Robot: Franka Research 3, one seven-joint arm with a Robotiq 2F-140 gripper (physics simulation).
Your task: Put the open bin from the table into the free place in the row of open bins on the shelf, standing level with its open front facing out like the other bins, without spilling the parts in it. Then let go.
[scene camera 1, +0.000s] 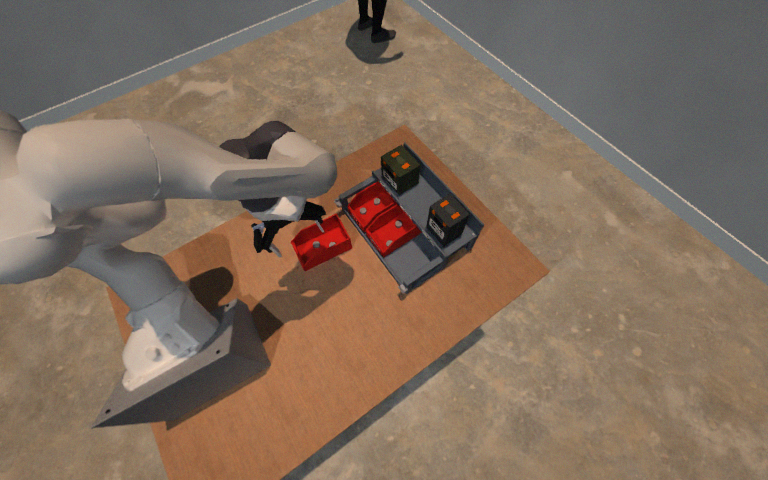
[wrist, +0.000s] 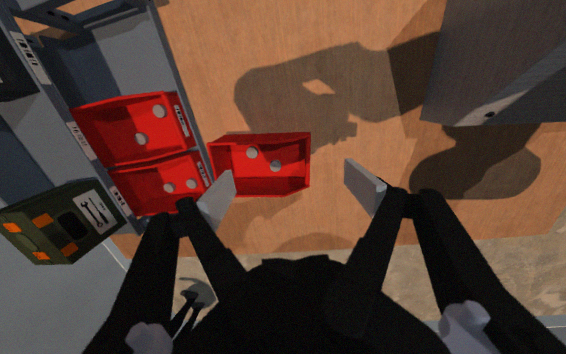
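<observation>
The open red bin (scene camera 1: 322, 253) (wrist: 260, 172) rests upright on the table beside the shelf, with two round grey parts in it. My gripper (scene camera 1: 297, 237) (wrist: 288, 176) is wide open above the bin, with nothing between its fingers. In the wrist view the left finger overlaps the bin's shelf-side corner, and the right finger is well clear of its other end. The grey shelf (scene camera 1: 443, 261) (wrist: 175, 75) holds two red bins side by side, one (scene camera 1: 370, 204) (wrist: 127, 127) and another (scene camera 1: 393, 226) (wrist: 150, 182), each with grey parts. The free place (scene camera 1: 408, 261) (wrist: 132, 52) is at one end of their row.
A dark green box (scene camera 1: 399, 169) (wrist: 65, 222) and a dark box (scene camera 1: 447, 220) (wrist: 15, 75) with orange clips stand on the shelf's other section, behind the bin row. The robot's base block (scene camera 1: 215, 373) (wrist: 490, 65) stands on the wooden table (scene camera 1: 362, 350) (wrist: 300, 30). A person's legs (scene camera 1: 372, 19) show beyond the table.
</observation>
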